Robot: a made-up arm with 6 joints. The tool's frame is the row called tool. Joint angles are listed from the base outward. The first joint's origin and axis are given. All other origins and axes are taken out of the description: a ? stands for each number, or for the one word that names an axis. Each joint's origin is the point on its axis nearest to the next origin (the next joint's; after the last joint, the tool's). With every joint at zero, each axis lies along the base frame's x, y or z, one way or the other. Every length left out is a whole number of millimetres.
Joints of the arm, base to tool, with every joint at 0 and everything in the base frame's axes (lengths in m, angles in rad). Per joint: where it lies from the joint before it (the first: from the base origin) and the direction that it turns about. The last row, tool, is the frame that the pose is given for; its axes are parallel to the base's.
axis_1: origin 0 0 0.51 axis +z
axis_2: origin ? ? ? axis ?
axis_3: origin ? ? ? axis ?
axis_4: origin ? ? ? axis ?
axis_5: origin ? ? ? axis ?
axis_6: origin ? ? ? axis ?
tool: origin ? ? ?
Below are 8 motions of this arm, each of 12 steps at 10 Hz.
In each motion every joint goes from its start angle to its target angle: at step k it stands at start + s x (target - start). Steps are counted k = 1, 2, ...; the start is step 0. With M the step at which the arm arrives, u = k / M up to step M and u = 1 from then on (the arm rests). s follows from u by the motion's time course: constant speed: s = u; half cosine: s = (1 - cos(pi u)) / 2; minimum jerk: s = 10 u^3 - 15 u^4 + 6 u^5.
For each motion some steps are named. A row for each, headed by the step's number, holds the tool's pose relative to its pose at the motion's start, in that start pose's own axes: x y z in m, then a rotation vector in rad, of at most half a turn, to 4 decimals.
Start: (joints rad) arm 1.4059 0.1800 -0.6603 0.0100 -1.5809 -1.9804
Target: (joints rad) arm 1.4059 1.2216 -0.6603 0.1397 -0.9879 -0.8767
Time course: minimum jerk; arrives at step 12
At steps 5, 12:
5: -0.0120 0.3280 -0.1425 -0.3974 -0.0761 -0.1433
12: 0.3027 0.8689 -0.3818 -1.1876 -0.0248 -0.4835

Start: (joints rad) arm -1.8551 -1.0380 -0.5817 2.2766 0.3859 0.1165
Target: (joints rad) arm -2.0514 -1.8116 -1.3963 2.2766 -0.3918 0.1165
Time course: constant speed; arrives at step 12
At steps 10, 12:
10: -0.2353 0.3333 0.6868 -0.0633 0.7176 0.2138
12: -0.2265 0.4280 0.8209 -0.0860 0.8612 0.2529

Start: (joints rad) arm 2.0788 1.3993 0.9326 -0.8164 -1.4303 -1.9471
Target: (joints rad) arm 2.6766 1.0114 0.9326 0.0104 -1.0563 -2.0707
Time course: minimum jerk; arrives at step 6
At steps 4, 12:
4: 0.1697 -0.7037 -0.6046 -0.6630 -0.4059 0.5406
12: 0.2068 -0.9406 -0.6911 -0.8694 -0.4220 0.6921

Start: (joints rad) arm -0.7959 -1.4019 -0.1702 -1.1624 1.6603 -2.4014
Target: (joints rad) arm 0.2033 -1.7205 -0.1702 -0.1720 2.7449 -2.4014
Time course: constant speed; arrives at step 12
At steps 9, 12:
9: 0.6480 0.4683 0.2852 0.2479 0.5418 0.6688
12: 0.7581 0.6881 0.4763 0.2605 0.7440 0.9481

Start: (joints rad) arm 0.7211 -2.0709 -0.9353 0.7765 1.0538 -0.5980
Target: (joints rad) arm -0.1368 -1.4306 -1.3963 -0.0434 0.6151 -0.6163
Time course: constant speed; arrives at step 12
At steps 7, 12:
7: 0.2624 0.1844 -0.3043 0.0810 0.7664 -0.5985
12: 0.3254 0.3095 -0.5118 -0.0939 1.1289 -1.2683

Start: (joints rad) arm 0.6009 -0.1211 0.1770 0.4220 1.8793 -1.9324
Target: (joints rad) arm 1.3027 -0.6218 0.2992 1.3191 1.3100 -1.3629
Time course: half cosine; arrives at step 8
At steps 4, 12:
4: 0.3003 0.2632 -0.0275 -0.1694 0.2973 0.0929
12: 0.3684 0.6472 0.0936 -0.6246 0.4541 0.2427

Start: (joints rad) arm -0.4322 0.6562 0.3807 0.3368 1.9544 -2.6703
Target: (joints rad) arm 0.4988 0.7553 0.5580 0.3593 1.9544 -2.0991
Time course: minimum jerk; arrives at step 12
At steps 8, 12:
8: 0.2953 -0.7903 -0.5017 0.2296 0.1845 0.2351
12: 0.3748 -0.9194 -0.7323 0.2918 0.2080 0.3139

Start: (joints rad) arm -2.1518 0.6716 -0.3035 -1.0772 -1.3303 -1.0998
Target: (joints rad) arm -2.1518 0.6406 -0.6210 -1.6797 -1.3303 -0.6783
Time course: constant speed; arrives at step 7
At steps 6, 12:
6: 0.1028 -0.1429 0.0536 0.0016 0.3841 0.2205
12: 0.1176 -0.1672 0.0582 0.0076 0.4302 0.2781

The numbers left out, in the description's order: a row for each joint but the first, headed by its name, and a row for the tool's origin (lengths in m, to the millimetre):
axis_2: xyz 0 0 0, axis +y
axis_3: xyz 0 0 1.231, axis -y
axis_4: xyz 0.567 0 0, axis -x
axis_5: xyz 0 -0.113 0, axis -y
axis_6: xyz 0 0 0, axis -x
tool: xyz 0 0 0

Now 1 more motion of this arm.
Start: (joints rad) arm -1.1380 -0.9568 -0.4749 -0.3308 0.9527 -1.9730
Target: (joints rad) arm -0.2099 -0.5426 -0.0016 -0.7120 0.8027 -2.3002
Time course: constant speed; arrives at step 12
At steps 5, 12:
5: 0.2153 -0.1084 0.1489 0.5996 -0.1482 -0.1224
12: 0.4120 -0.3961 0.1756 1.4179 -0.4086 -0.3510

